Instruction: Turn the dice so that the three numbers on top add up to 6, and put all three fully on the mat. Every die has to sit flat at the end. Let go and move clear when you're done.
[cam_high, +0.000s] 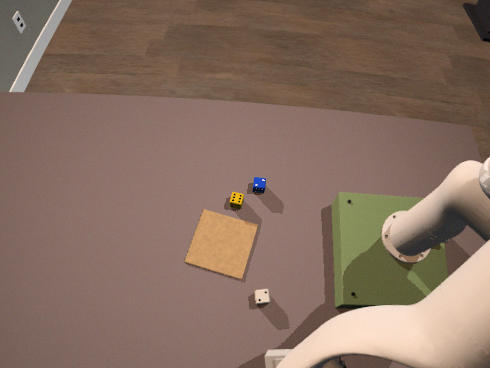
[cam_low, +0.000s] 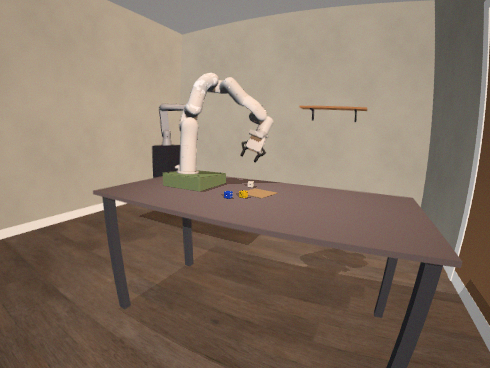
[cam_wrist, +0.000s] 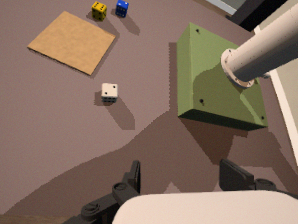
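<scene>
The yellow die is 13 cm ahead of my hand, 38 cm to the right of it and 13 cm below it. Also, from my hand: blue die 8 cm ahead, 43 cm to the right, 13 cm below; then tan mat 17 cm ahead, 28 cm to the right, 15 cm below; then white die 8 cm ahead, 15 cm to the right, 13 cm below.
</scene>
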